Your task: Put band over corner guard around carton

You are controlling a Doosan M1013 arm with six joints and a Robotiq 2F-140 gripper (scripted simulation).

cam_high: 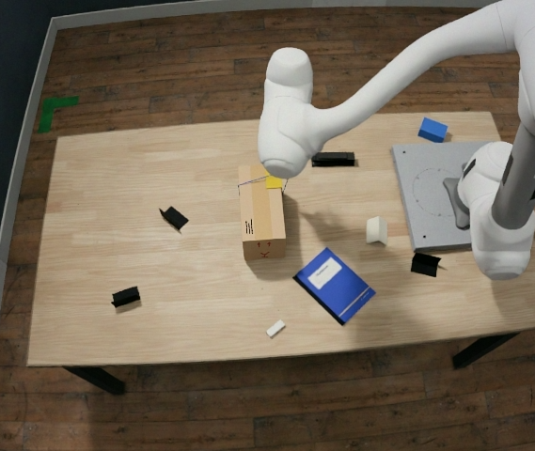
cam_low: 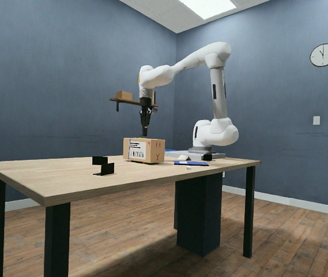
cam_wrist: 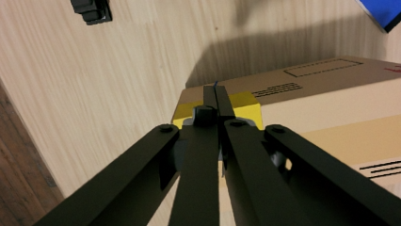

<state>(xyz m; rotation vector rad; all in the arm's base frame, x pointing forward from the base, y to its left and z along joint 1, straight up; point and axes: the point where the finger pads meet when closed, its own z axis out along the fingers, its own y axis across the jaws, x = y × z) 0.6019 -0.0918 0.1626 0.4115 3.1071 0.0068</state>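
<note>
The yellow corner guard lies 6 cm below my hand and 3 cm ahead of it. Also, from my hand: brown carton 11 cm below, 8 cm ahead, 7 cm to the left; blue cube 55 cm behind, 21 cm to the right, 17 cm below; white piece 41 cm to the left, 19 cm below, 8 cm ahead.
</note>
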